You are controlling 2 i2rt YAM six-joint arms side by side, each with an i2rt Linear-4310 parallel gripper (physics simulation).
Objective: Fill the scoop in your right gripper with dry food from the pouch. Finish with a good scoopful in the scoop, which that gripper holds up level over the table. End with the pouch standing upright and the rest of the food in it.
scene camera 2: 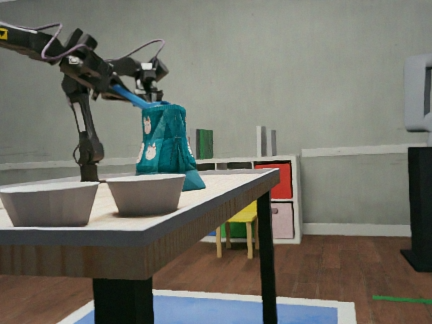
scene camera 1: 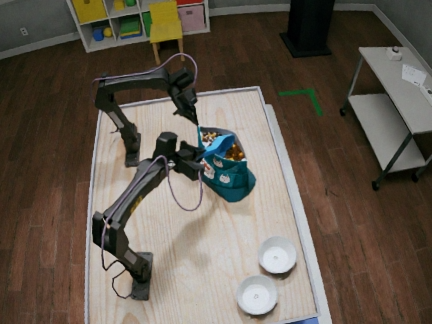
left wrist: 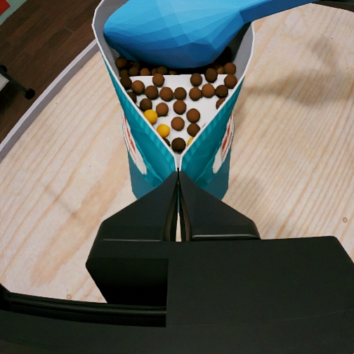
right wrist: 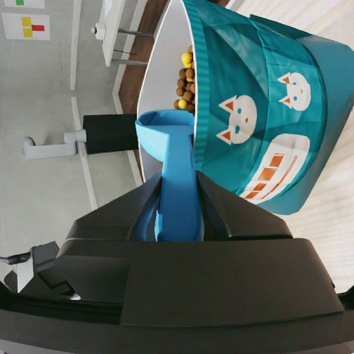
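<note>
The teal pouch (scene camera 1: 227, 185) (scene camera 2: 165, 140) (right wrist: 225, 65) stands upright and open on the table, with brown and yellow food (scene camera 1: 236, 152) (left wrist: 179, 106) (right wrist: 187, 90) inside. My left gripper (scene camera 1: 198, 123) (scene camera 2: 153, 98) (left wrist: 178, 178) is shut on the pouch's rim at one corner. My right gripper (scene camera 1: 202, 153) (scene camera 2: 113, 86) (right wrist: 178, 178) is shut on the blue scoop's handle, beside the rim. The scoop (scene camera 1: 220, 145) (scene camera 2: 131, 96) (left wrist: 175, 30) (right wrist: 180, 200) slants down, its bowl tipped in the pouch's mouth. The left wrist view shows the bowl's underside; its contents are hidden.
Two white bowls (scene camera 1: 277, 256) (scene camera 1: 256, 295) (scene camera 2: 146, 196) (scene camera 2: 47, 206) stand near the table's lower right corner in scene camera 1. Beyond the table are a white cart (scene camera 1: 385, 131), a yellow chair (scene camera 1: 166, 31) and a cubby shelf.
</note>
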